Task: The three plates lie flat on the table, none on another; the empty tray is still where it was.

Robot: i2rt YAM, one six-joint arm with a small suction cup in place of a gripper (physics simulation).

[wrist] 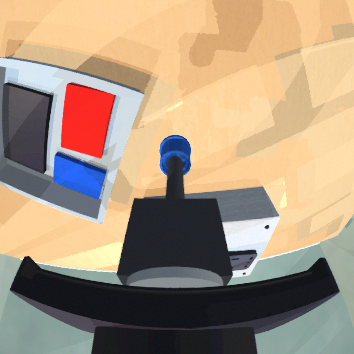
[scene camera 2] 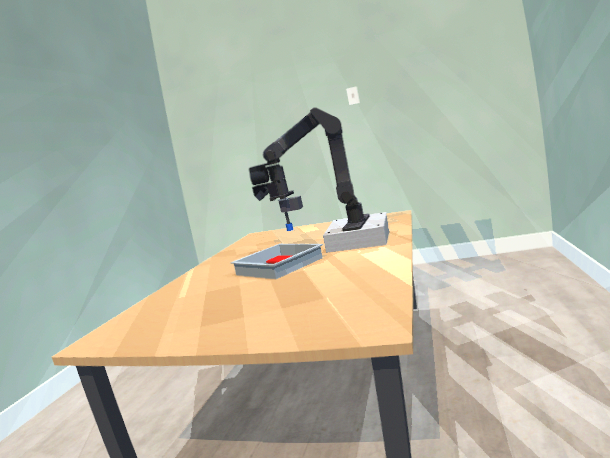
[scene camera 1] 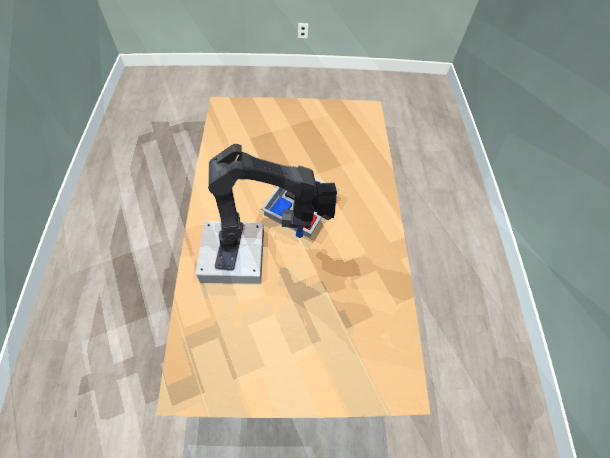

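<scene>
The grey tray stands on the table and holds all three plates. The red plate lies flat in it. The blue plate lies beside one short end of the red one. The dark plate lies alongside them, apart from the red one; the arm partly hides it in scene camera 1. Neither the blue nor the dark plate shows in scene camera 2. My blue suction cup hangs above the table beside the tray, with nothing on it.
The arm's pale base block stands near one long edge of the wooden table, close to the tray. Angular shadows fall across the table top.
</scene>
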